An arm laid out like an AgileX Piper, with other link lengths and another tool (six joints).
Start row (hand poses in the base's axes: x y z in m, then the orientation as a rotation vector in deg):
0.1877, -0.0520, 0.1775, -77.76, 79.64, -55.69
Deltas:
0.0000, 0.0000, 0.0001, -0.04, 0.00, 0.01
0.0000, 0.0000, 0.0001, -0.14, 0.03, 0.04
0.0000, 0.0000, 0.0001, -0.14, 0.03, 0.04
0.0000, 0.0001, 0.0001, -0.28, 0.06, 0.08
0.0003, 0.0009, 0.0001, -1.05, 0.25, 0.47
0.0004, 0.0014, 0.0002, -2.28, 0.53, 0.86
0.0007, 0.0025, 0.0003, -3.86, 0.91, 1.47
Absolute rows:
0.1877, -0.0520, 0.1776, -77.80, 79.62, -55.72
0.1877, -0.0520, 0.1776, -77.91, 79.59, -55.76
0.1877, -0.0520, 0.1776, -77.91, 79.59, -55.76
0.1877, -0.0519, 0.1776, -78.05, 79.53, -55.83
0.1880, -0.0511, 0.1776, -78.97, 79.12, -56.10
0.1881, -0.0506, 0.1777, -80.29, 78.61, -56.68
0.1884, -0.0495, 0.1778, -82.05, 77.87, -57.35

